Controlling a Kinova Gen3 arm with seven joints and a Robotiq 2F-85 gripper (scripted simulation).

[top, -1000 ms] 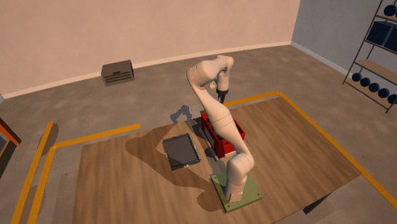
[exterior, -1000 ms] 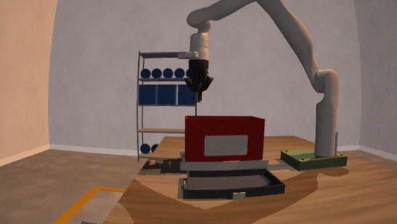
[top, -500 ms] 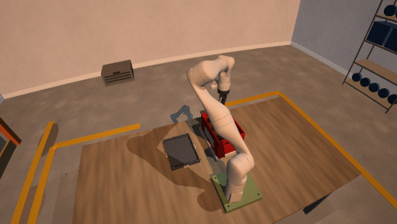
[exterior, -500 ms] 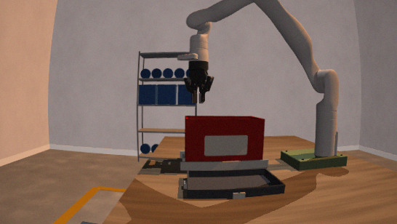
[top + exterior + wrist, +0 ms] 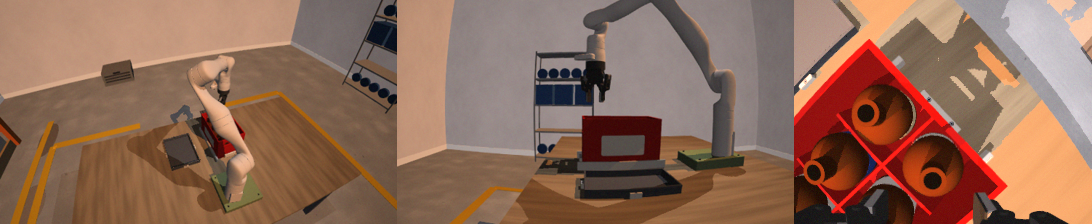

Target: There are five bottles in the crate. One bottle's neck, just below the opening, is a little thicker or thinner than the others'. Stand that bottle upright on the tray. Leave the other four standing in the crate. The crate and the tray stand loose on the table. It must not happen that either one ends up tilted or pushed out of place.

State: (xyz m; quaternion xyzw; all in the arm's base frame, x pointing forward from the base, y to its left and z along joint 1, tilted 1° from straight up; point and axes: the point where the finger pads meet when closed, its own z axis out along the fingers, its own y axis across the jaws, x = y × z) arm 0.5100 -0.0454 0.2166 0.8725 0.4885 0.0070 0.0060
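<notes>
Now: the red crate 16 cm below my hand, 10 cm behind it and 2 cm to the left of it. Round my hand: dark tray: 31 cm to the left, 23 cm below, 15 cm behind.
</notes>
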